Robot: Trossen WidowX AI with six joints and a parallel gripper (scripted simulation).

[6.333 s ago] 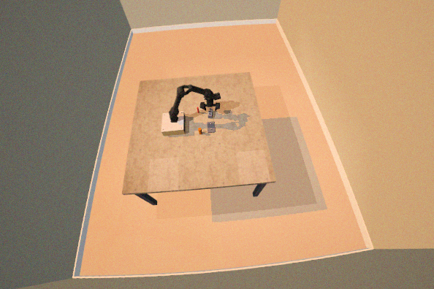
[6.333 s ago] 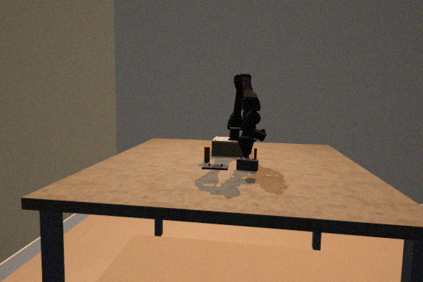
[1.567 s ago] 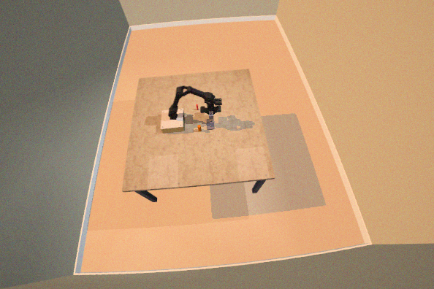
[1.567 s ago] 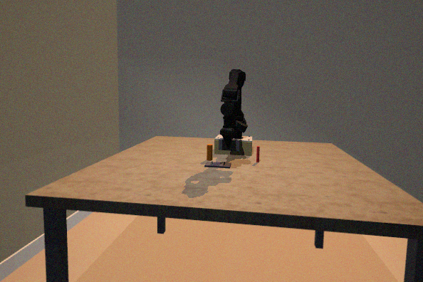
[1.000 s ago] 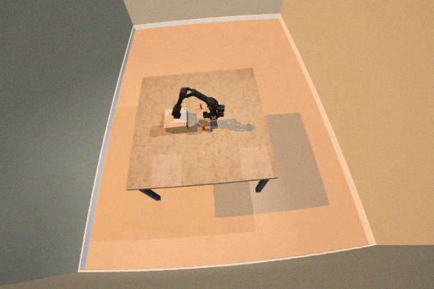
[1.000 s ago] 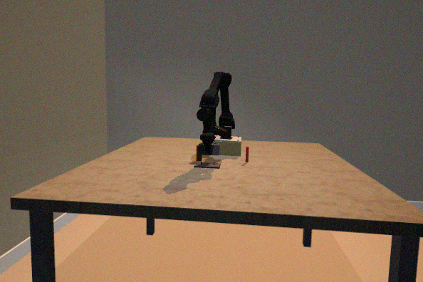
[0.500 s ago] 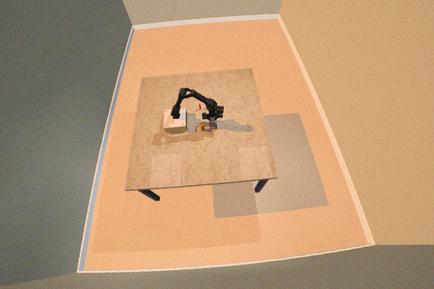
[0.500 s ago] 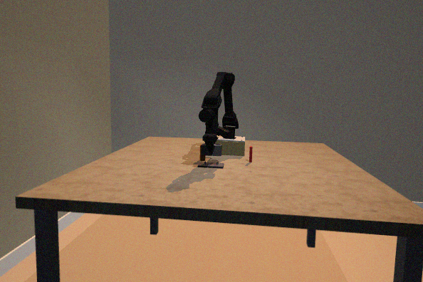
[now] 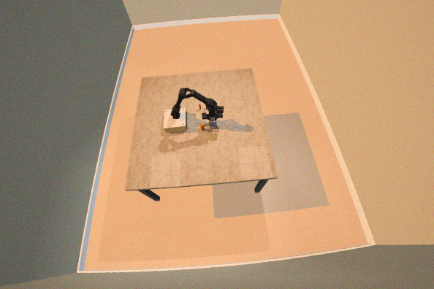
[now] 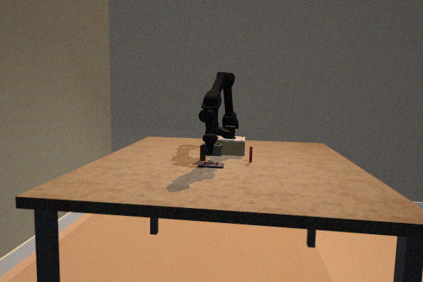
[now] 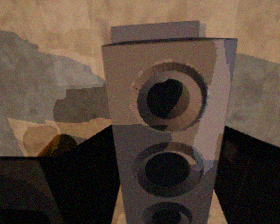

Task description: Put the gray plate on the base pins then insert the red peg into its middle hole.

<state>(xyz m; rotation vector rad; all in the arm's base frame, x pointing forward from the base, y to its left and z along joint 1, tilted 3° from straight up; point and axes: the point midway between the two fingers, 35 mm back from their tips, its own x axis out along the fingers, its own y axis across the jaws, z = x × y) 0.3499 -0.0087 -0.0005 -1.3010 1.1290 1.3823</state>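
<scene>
Right now my gripper tip is 50 mm above the base. The rest, counted from my gripper tip: gray plate (30 mm above); then red peg (170 mm to the left, 150 mm behind, 20 mm below); then short orange cylinder (90 mm behind, 70 mm to the right, 20 mm below).
</scene>
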